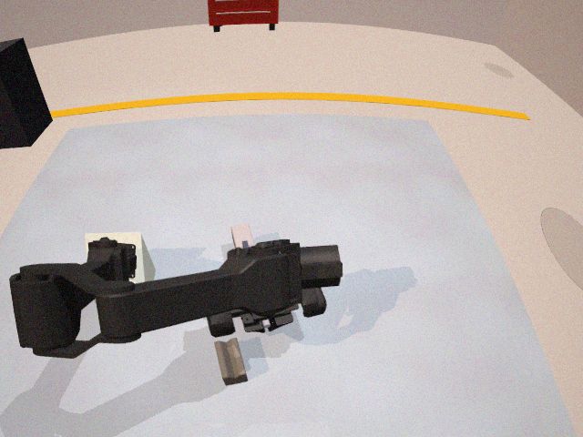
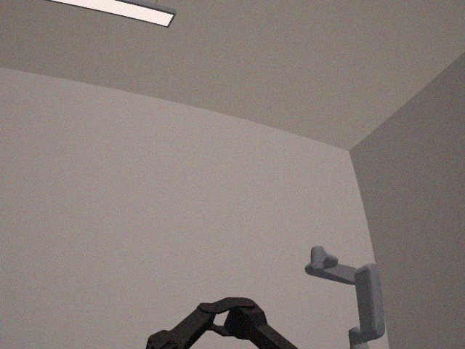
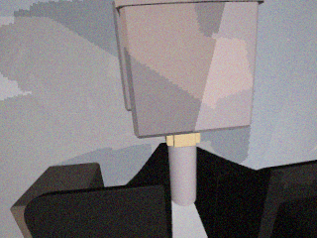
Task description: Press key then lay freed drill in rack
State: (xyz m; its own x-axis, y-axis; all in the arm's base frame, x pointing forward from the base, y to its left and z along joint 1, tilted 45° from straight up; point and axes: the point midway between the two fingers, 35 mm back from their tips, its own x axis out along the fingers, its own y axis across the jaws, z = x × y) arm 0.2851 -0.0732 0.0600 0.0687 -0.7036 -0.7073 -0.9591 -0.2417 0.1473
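Now: gripper tip 5 cm to the right of the drill, 3 cm below it and 1 cm past it. The rest, counted from my gripper tip: dark key 14 cm to the left, 4 cm behind, 4 cm above; then brown grooved rack 7 cm to the right, 6 cm behind; then grey block 11 cm to the left, 3 cm behind, 2 cm above.
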